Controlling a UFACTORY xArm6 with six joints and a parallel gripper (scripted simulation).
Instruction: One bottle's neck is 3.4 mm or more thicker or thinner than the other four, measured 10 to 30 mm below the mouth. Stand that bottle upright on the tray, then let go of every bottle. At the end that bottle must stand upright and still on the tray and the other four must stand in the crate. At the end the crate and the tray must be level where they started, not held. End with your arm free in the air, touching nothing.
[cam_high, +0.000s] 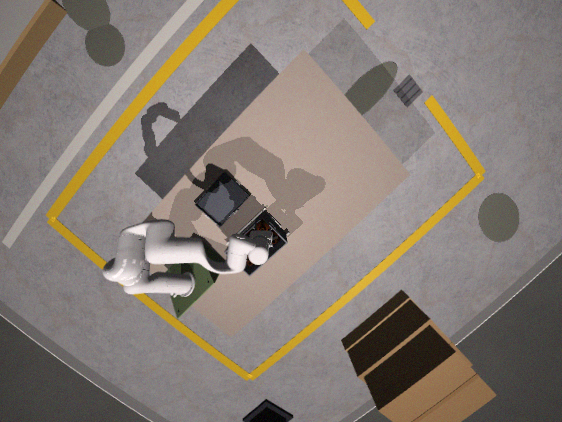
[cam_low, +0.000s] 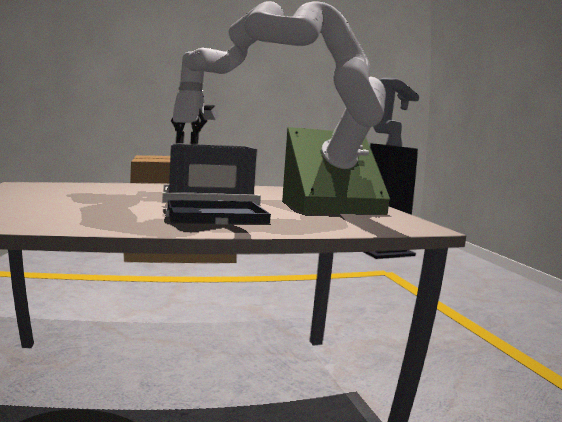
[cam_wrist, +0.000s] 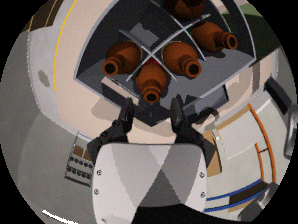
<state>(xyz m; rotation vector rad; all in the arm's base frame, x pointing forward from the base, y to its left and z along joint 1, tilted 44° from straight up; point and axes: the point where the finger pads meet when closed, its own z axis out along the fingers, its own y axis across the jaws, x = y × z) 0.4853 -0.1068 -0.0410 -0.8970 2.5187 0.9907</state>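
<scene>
Right now the dark crate is 9 cm behind my hand, 3 cm to the right of it and 11 cm below it. From my hand the other things lie so: glass bottle 18 cm behind, 7 cm to the right, 11 cm below; then flat dark tray 5 cm behind, 26 cm to the left, 19 cm below.
</scene>
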